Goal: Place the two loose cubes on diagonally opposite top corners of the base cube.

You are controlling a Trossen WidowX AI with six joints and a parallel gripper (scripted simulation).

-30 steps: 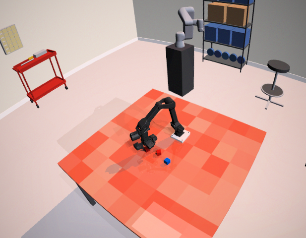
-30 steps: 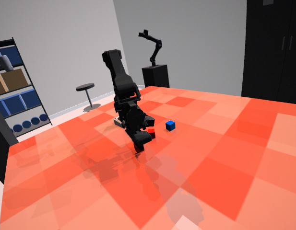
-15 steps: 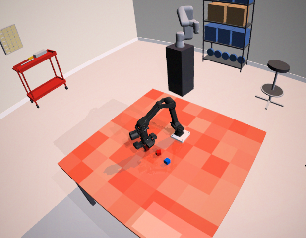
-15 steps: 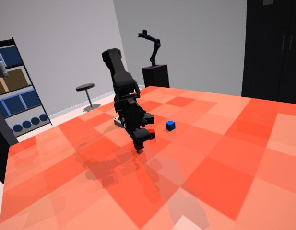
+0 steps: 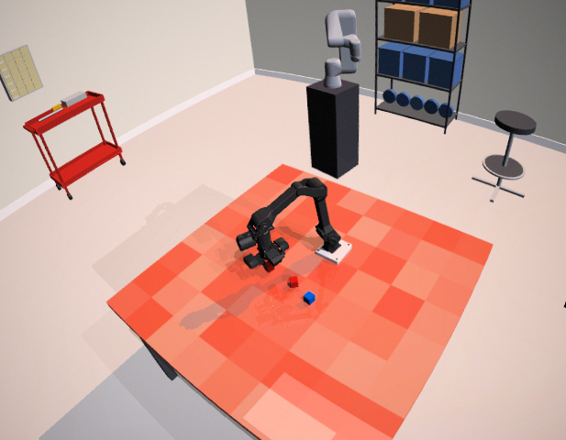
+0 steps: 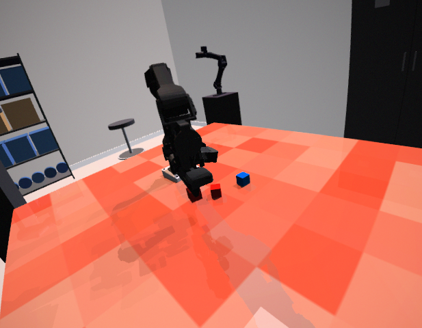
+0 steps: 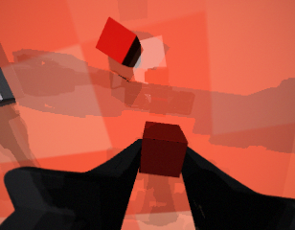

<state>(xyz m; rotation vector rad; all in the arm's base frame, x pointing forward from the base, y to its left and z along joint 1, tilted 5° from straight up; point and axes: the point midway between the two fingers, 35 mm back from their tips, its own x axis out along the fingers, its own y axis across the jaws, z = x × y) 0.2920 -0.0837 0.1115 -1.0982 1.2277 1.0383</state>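
Now: the blue base cube 20 cm to the left of my gripper tip, 6 cm below it and 2 cm behind it.
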